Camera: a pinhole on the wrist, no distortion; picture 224 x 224 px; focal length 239.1 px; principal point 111.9 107.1 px. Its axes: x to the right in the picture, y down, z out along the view. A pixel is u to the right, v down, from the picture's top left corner.
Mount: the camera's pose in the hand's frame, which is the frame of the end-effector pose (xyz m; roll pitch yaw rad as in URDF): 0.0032 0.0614 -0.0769 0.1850 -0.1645 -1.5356
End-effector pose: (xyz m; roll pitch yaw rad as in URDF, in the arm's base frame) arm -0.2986 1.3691 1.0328 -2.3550 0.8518 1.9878
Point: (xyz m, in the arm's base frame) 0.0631 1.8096 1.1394
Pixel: behind the camera
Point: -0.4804 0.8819 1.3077
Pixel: outside the picture
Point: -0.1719 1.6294 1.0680
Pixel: behind the camera
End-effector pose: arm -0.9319 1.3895 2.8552 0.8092 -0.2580 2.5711
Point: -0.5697 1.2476 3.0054
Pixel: outside the picture
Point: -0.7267 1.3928 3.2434
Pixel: 66.3 119.1
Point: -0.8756 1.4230 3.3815
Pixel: 19.7 208.3
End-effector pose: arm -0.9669 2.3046 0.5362 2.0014 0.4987 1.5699
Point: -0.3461 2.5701 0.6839
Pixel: outside the picture
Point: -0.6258 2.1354 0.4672
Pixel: 173.7 86.6
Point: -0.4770 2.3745 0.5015
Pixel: 85.8 189.9
